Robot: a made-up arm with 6 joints.
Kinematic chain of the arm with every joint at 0, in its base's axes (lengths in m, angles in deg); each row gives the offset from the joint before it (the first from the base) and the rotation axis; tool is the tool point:
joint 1: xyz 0 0 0.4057 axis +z
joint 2: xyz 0.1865 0 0 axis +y
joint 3: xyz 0 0 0.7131 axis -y
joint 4: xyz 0 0 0.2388 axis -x
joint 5: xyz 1.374 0 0 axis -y
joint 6: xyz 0.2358 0 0 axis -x
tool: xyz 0 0 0
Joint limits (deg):
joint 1: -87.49..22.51
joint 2: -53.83..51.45
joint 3: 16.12..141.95
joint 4: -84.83..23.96
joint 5: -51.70..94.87
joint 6: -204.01..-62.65
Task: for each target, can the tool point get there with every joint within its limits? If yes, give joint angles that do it. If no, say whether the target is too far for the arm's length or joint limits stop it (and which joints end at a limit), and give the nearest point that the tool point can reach.
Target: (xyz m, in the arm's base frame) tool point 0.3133 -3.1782 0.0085
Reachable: no: too far | nearest point 0.2243 -2.2751 0.3203 | short by 0.960 m
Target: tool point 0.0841 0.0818 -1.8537
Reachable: no: joint limits stop it (at a limit: joint 1, joint 2, joint 3, joint 5) | nearest point -0.0600 1.5622 0.0026 | short by 2.379 m
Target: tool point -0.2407 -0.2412 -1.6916
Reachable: no: joint limits stop it (at a limit: joint 1, joint 2, joint 3, joint 5) | nearest point -1.4390 -0.6114 0.0029 | short by 2.108 m
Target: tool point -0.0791 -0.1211 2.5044
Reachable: yes | joints -4.56 28.03 127.72 -52.85 42.53 -182.96
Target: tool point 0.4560 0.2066 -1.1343
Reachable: no: joint limits stop it (at a limit: joint 1, joint 2, joint 3, joint 5) | nearest point -0.0068 1.5667 0.0104 | short by 1.837 m
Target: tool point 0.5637 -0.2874 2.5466
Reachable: yes | joints -27.58 -20.00 36.96 -22.14 -4.04 -88.51
